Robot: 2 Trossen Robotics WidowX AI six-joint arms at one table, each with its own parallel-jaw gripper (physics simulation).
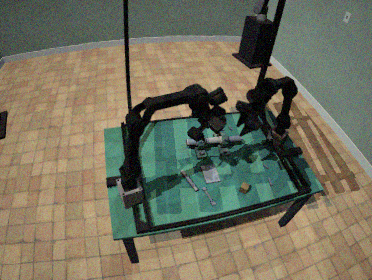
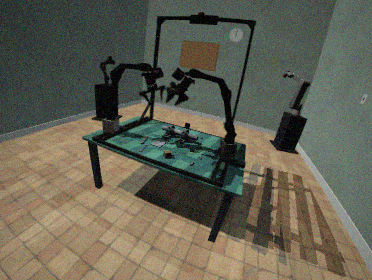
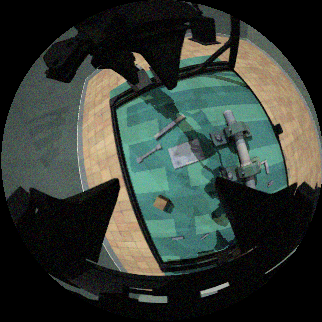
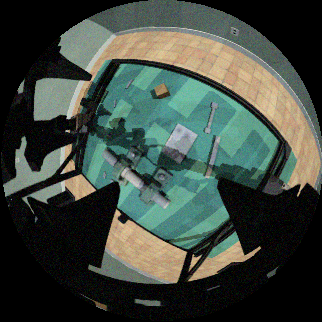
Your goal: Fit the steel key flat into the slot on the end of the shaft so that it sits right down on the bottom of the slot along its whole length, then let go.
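Where they show: left gripper, fingertip midpoint: [image 1: 238,131] [image 2: 170,104] [image 3: 168,183] [image 4: 80,112]; right gripper, fingertip midpoint: [image 1: 210,134] [image 2: 155,102] [image 3: 150,84] [image 4: 170,185]; left arm's base at its link origin: [image 1: 279,131] [image 2: 228,141] [image 4: 73,123]; right arm's base at its link origin: [image 1: 129,184] [image 2: 110,118].
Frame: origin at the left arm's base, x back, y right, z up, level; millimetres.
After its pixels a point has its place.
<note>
The pale shaft [image 1: 216,140] @(x -347, y 236, z -45 mm) [image 3: 242,150] @(x -360, y 252, z -41 mm) [image 4: 132,177] @(x -356, y 245, z -44 mm) lies across green supports; its slot is too small to make out. Two small steel bars lie near the table's end: one [image 3: 177,238] @(x -295, y -153, z -99 mm) [image 4: 129,84] @(x -302, y -147, z -104 mm) and another [image 3: 205,236] @(x -221, y -64, z -101 mm) [image 4: 115,103] @(x -227, y -67, z -106 mm). A third small piece [image 3: 270,183] @(x -129, y 283, z -103 mm) [image 4: 105,175] @(x -141, y 286, z -105 mm) lies beyond the shaft. I cannot tell which is the key. My left gripper [image 2: 174,101] @(x -458, y 63, z 223 mm) [image 3: 168,183] @(x -458, y 63, z 223 mm) is open and empty, high above the table. My right gripper [image 2: 154,97] @(x -562, y 139, z 210 mm) [image 4: 170,185] @(x -562, y 139, z 210 mm) is open and empty, also high, across from the left one.
A pale plate [image 3: 185,154] @(x -510, y 116, z -102 mm) [image 4: 181,143] @(x -523, y 122, z -102 mm), a long bar [image 3: 170,127] @(x -624, y 161, z -102 mm) [image 4: 213,156] @(x -636, y 161, z -98 mm), a spanner-like piece [image 3: 149,153] @(x -620, y 29, z -104 mm) [image 4: 211,118] @(x -627, y 32, z -103 mm) and a wooden block [image 3: 161,203] @(x -452, y -69, z -68 mm) [image 4: 160,91] @(x -459, y -63, z -68 mm) lie beside the shaft supports. Black rails edge the table.
</note>
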